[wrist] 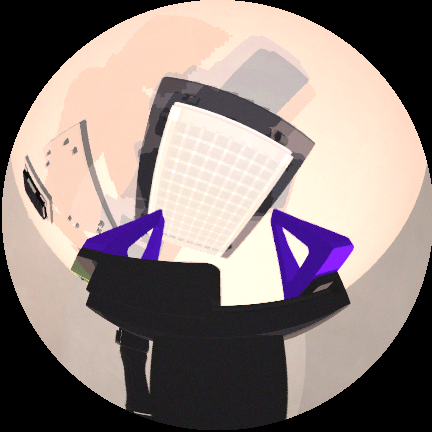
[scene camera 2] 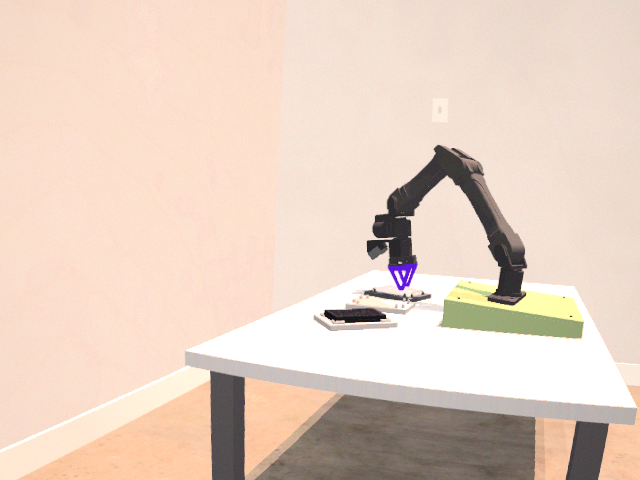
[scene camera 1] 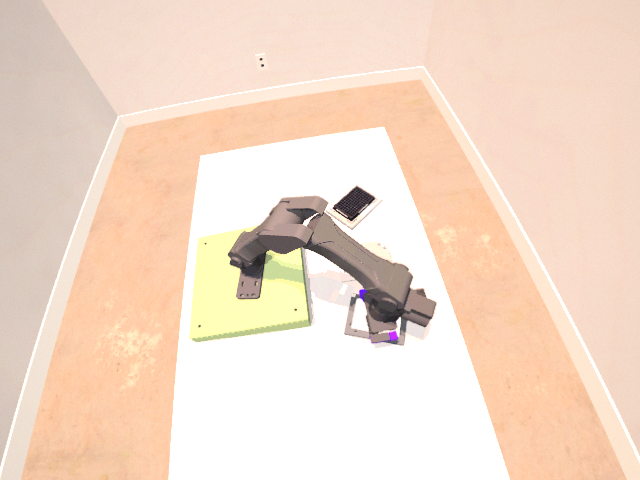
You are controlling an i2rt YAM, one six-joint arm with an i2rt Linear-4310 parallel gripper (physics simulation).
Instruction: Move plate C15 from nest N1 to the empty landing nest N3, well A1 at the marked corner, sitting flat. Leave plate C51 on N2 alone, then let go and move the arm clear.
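A pale gridded plate (scene camera 1: 359, 316) (scene camera 2: 383, 291) (wrist: 220, 175) lies in a dark nest (scene camera 1: 361, 334) (scene camera 2: 423, 297) (wrist: 227, 100). My gripper (scene camera 1: 377, 315) (scene camera 2: 403, 287) (wrist: 217, 214) is open and empty, pointing down with its tips low above this plate. In the wrist view the plate is turned relative to the fingers; the left fingertip overlaps its left edge, and the right one stands off to its right. A pale nest (scene camera 1: 379, 250) (scene camera 2: 382, 305) (wrist: 70, 170) without a plate is beside it. A black plate (scene camera 1: 354, 202) (scene camera 2: 355, 314) (wrist: 35, 195) sits in another white nest (scene camera 1: 352, 223) (scene camera 2: 356, 326). Labels and corner marks are unreadable.
The arm's base stands on a yellow-green block (scene camera 1: 217, 289) (scene camera 2: 506, 323) on the white table (scene camera 1: 299, 413) (scene camera 2: 413, 361). In scene camera 1 the arm passes over the table between this block and the dark nest, partly hiding the middle nest. The three nests stand in a row.
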